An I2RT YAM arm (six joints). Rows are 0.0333 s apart.
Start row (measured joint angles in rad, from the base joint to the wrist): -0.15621 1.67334 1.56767 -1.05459 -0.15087 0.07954
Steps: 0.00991 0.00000 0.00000 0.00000 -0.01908 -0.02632; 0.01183 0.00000 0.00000 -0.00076 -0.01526 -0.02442; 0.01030 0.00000 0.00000 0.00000 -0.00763 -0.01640; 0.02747 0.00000 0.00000 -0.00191 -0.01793 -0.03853; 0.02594 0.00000 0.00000 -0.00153 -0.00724 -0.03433; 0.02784 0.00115 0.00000 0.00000 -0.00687 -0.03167; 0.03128 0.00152 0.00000 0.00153 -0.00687 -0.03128; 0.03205 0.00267 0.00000 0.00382 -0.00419 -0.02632; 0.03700 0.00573 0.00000 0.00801 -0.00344 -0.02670; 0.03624 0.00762 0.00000 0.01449 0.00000 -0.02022; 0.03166 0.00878 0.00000 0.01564 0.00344 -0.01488; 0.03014 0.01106 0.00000 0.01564 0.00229 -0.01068; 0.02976 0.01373 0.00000 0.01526 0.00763 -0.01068; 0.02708 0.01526 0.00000 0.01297 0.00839 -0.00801
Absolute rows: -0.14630 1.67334 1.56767 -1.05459 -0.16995 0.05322; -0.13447 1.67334 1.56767 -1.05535 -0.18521 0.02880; -0.12417 1.67334 1.56767 -1.05535 -0.19284 0.01240; -0.09670 1.67334 1.56767 -1.05726 -0.21077 -0.02613; -0.07076 1.67334 1.56767 -1.05879 -0.21801 -0.06046; -0.04292 1.67449 1.56767 -1.05879 -0.22488 -0.09213; -0.01164 1.67601 1.56767 -1.05726 -0.23175 -0.12341; 0.02041 1.67868 1.56767 -1.05344 -0.23594 -0.14973; 0.05741 1.68441 1.56767 -1.04543 -0.23938 -0.17643; 0.09365 1.69203 1.56767 -1.03094 -0.23938 -0.19665; 0.12531 1.70081 1.56767 -1.01530 -0.23594 -0.21153; 0.15545 1.71187 1.56767 -0.99966 -0.23365 -0.22221; 0.18521 1.72560 1.56767 -0.98440 -0.22602 -0.23289; 0.21229 1.74086 1.56767 -0.97143 -0.21763 -0.24090
